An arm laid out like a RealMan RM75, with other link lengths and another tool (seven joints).
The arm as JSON. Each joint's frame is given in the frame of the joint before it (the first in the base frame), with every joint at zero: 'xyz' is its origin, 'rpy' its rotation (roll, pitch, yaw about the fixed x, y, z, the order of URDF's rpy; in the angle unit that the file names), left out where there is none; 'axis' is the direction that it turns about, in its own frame. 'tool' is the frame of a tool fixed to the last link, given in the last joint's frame.
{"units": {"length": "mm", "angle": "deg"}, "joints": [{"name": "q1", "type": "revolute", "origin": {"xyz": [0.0, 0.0, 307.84]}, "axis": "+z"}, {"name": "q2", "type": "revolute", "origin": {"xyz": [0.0, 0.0, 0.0], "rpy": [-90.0, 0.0, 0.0]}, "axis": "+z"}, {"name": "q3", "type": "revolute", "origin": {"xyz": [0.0, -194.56, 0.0], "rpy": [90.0, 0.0, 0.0]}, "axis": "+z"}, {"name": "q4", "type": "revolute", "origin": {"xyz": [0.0, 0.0, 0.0], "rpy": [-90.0, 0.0, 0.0]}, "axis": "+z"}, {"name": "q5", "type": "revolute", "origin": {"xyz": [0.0, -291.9, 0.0], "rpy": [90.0, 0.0, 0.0]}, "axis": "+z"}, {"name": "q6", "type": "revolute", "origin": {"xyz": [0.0, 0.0, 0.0], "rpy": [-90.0, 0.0, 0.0]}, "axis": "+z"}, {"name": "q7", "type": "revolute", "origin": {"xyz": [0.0, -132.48, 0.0], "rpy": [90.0, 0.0, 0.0]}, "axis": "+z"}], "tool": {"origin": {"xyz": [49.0, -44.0, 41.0], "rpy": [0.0, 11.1, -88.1]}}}
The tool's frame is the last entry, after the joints.
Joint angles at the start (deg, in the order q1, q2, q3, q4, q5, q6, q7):
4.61, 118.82, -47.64, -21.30, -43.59, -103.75, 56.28
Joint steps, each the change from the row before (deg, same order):
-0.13, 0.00, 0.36, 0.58, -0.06, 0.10, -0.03
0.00, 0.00, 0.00, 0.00, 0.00, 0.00, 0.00
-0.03, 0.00, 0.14, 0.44, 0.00, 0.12, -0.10
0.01, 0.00, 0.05, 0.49, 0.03, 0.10, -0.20
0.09, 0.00, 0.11, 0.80, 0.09, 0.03, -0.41
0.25, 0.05, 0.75, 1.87, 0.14, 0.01, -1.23
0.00, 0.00, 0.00, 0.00, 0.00, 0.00, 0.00
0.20, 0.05, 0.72, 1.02, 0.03, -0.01, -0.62
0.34, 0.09, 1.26, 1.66, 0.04, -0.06, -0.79
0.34, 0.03, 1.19, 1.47, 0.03, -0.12, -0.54
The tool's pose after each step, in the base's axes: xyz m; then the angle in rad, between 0 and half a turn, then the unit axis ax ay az. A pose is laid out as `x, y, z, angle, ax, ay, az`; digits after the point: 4 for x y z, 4 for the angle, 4 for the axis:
0.3921, 0.2904, 0.1379, 1.3745, -0.9415, -0.3343, 0.0424
0.3921, 0.2904, 0.1379, 1.3745, -0.9415, -0.3343, 0.0424
0.3939, 0.2889, 0.1365, 1.3735, -0.9438, -0.3281, 0.0388
0.3955, 0.2875, 0.1347, 1.3731, -0.9459, -0.3226, 0.0354
0.3974, 0.2857, 0.1322, 1.3707, -0.9482, -0.3161, 0.0308
0.4022, 0.2812, 0.1279, 1.3580, -0.9530, -0.3025, 0.0155
0.4022, 0.2812, 0.1279, 1.3580, -0.9530, -0.3025, 0.0155
0.4049, 0.2790, 0.1263, 1.3476, -0.9557, -0.2944, 0.0066
0.4088, 0.2753, 0.1235, 1.3305, -0.9603, -0.2789, -0.0055
0.4119, 0.2723, 0.1213, 1.3151, -0.9642, -0.2646, -0.0143

